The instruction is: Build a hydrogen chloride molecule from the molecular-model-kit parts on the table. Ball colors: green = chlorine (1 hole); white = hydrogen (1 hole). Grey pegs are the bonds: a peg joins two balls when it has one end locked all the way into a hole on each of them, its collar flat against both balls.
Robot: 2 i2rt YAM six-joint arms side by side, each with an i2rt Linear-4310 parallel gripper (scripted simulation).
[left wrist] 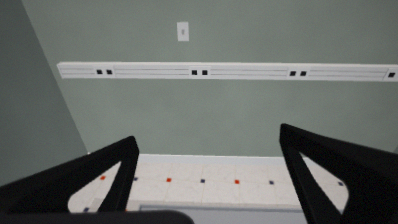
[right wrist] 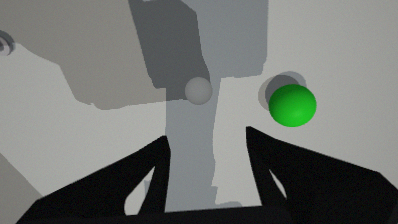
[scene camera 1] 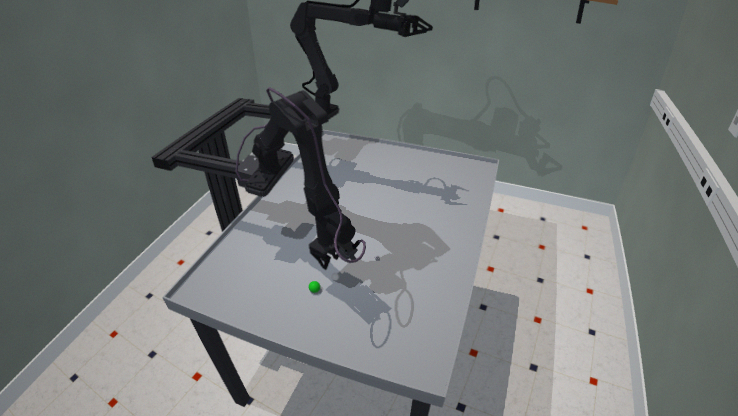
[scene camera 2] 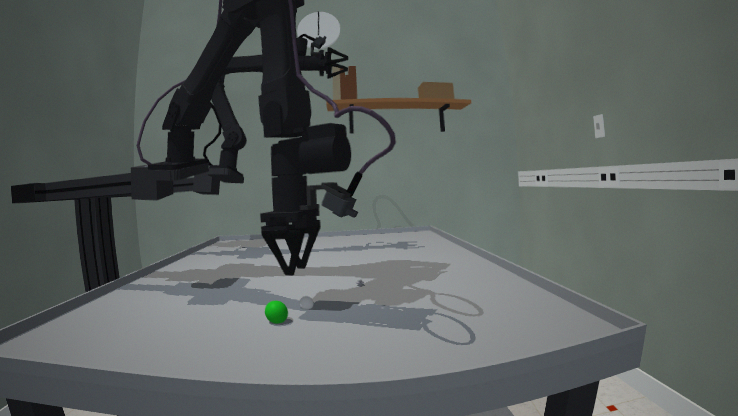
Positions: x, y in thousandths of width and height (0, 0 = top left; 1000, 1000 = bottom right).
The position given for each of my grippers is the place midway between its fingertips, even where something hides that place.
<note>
In view: my left gripper (scene camera 2: 472, 153), my right gripper (scene camera 2: 400, 653) and a green ball (right wrist: 735, 471).
My left gripper also shows in the left wrist view (left wrist: 516, 618). My right gripper is seen too in the right wrist view (right wrist: 519, 623). The left wrist view misses the green ball: it is out of frame.
</note>
